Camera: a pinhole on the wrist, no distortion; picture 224 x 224 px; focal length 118.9 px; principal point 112.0 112.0 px. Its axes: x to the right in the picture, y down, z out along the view. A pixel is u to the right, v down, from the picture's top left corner.
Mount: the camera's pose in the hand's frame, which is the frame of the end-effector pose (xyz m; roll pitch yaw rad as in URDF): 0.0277 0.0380 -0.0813 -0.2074 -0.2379 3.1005
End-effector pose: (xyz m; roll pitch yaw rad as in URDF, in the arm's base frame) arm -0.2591 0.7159 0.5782 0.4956 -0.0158 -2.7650
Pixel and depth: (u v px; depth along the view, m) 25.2 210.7 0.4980
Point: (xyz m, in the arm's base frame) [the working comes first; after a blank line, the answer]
In the camera's frame: -0.3636 0.4134 0.4980

-0.8790 1.0460 0.5507
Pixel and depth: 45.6 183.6 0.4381
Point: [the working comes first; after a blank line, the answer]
In the camera's frame: -0.2447 0.2638 0.4381

-0.7177 0.9555 0.6275
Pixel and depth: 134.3 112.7 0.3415
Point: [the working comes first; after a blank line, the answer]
In the camera's frame: 0.0640 0.0020 0.3415

-0.3507 0.8447 0.7893
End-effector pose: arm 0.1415 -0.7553 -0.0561 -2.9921 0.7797 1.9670
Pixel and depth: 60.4 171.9 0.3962
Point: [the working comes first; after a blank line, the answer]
In the camera's frame: -0.1719 0.1996 0.3962

-0.1402 -0.8027 -0.3672
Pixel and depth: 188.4 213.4 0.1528
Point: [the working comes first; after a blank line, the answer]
In the camera's frame: 0.0982 0.1303 0.1528

0.0494 -0.8614 -0.0547
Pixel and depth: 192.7 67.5 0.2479
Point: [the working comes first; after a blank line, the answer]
In the camera's frame: 0.1683 -0.0928 0.2479

0.2672 -0.9281 -0.1634
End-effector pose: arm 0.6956 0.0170 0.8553 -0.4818 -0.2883 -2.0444
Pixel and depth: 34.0 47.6 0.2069
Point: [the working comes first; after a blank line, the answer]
In the camera's frame: -0.1357 -0.1121 0.2069

0.7282 -0.2162 0.9632
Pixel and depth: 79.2 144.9 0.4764
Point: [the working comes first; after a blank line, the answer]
In the camera's frame: -0.1314 0.1318 0.4764

0.6078 -0.0883 1.2815
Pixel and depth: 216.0 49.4 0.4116
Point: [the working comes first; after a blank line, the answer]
In the camera's frame: 0.3600 -0.2167 0.4116

1.1468 0.1116 1.0898
